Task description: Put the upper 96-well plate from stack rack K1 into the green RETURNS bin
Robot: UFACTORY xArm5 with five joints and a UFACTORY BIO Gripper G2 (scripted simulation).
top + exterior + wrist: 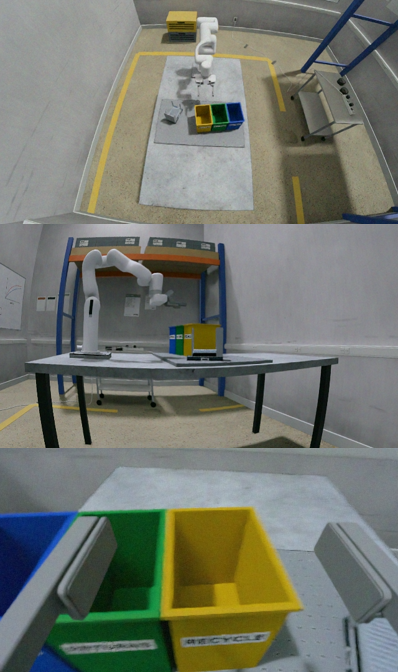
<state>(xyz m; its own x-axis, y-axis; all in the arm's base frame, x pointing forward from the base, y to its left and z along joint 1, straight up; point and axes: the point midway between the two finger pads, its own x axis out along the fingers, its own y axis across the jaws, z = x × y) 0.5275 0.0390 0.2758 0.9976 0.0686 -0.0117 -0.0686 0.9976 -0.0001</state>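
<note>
Right now my hand is 7 cm short of the dark plate, 28 cm to the left of it and 26 cm above it. Round my hand: blue bin (9 cm ahead, 25 cm to the left, 20 cm below); then yellow bin (13 cm ahead, 20 cm below); then green bin (11 cm ahead, 12 cm to the left, 20 cm below).
</note>
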